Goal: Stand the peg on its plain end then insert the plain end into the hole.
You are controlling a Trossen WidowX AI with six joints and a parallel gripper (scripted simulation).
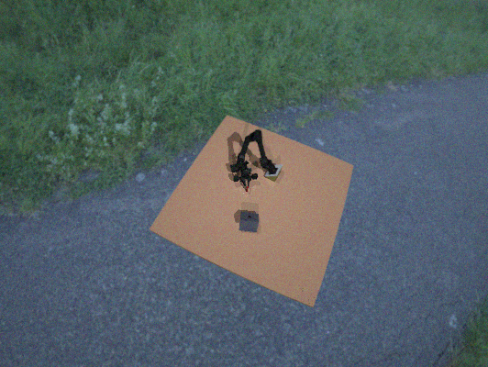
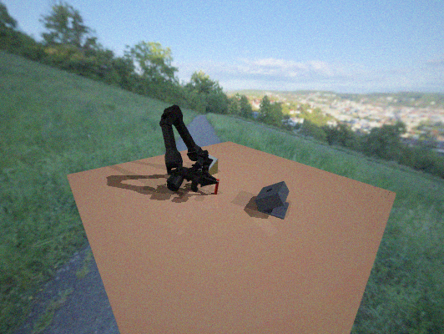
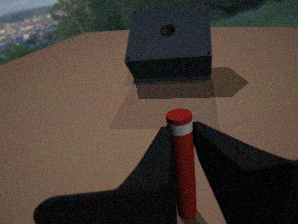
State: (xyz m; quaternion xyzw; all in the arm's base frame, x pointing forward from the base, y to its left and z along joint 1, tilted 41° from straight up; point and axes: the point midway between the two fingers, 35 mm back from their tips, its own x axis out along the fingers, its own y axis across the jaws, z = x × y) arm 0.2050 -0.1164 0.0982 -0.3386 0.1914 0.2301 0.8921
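Now: the red peg 1 cm below my gripper tip. Also, from my gripper tip: dark sloped panel: 23 cm ahead, 11 cm to the left, 1 cm below.
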